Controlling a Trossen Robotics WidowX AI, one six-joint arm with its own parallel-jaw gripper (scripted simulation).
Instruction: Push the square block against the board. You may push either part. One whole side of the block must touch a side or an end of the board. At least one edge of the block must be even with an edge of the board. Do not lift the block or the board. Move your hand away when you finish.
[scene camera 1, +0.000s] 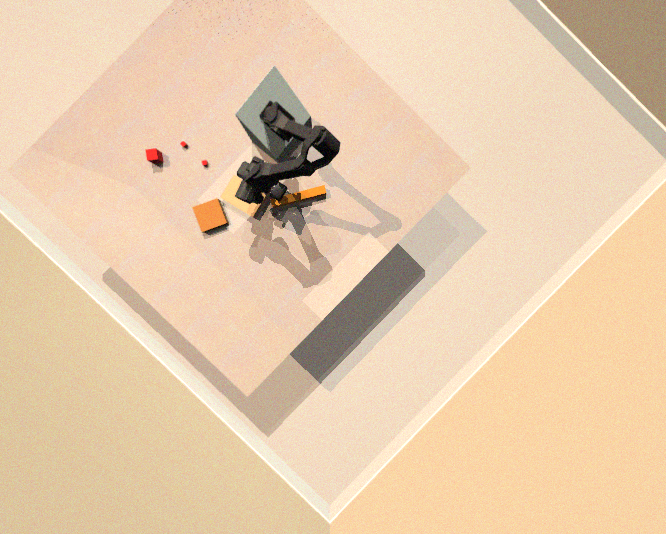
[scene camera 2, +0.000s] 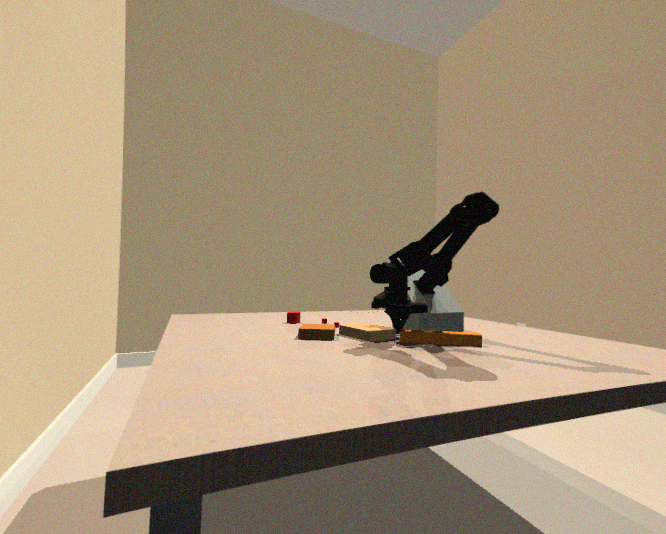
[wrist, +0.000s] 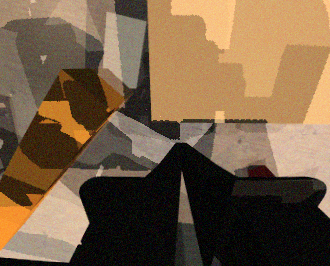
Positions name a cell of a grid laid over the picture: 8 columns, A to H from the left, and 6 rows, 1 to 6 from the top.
Scene:
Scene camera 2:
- my gripper: E4
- orange board: F4
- tan block: E4
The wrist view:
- my gripper: E4
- tan block: E2

